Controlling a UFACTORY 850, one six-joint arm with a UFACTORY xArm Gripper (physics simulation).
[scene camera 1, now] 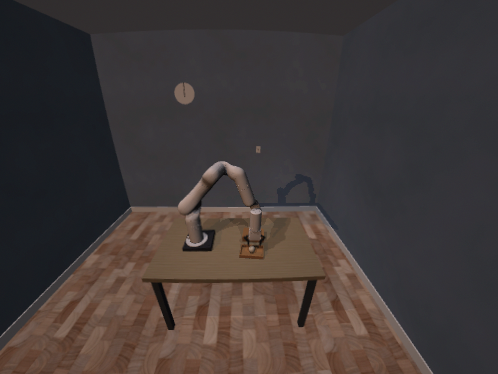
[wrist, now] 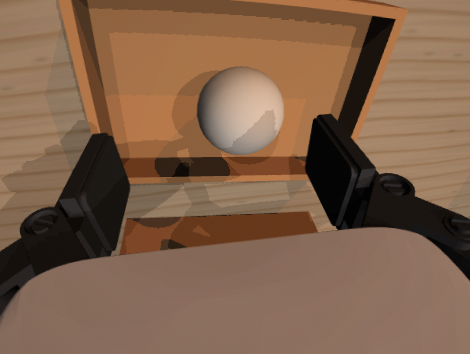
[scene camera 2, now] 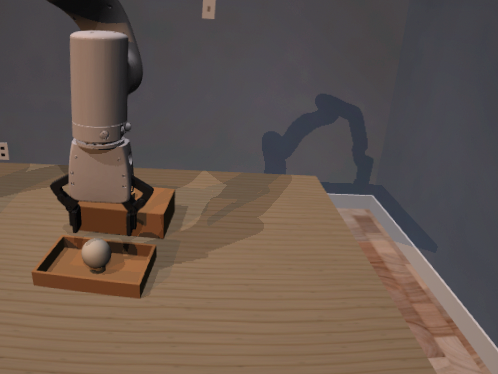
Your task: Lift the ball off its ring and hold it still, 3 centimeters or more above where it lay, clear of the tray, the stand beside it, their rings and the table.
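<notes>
The pale ball (scene camera 1: 252,249) (scene camera 2: 96,253) (wrist: 240,110) rests on a small ring (scene camera 2: 97,269) inside the shallow orange-brown tray (scene camera 1: 251,256) (scene camera 2: 85,286) (wrist: 76,55). In the wrist view the ball hides the ring. My gripper (scene camera 1: 254,244) (scene camera 2: 103,231) (wrist: 216,151) is open and empty, pointing down. Its fingers are above the tray floor and behind the ball, near the tray's back wall, one toward each side. In the wrist view the ball is ahead of the fingers, a little right of the middle between them. The ball touches neither finger.
The orange-brown stand (scene camera 1: 246,233) (scene camera 2: 154,222) (wrist: 250,229) is a block just behind the tray, partly hidden by my gripper; its ring does not show. Both stand on the wooden table (scene camera 1: 200,267) (scene camera 2: 250,320) (wrist: 430,75). The arm's black base plate (scene camera 1: 206,246) is at the left.
</notes>
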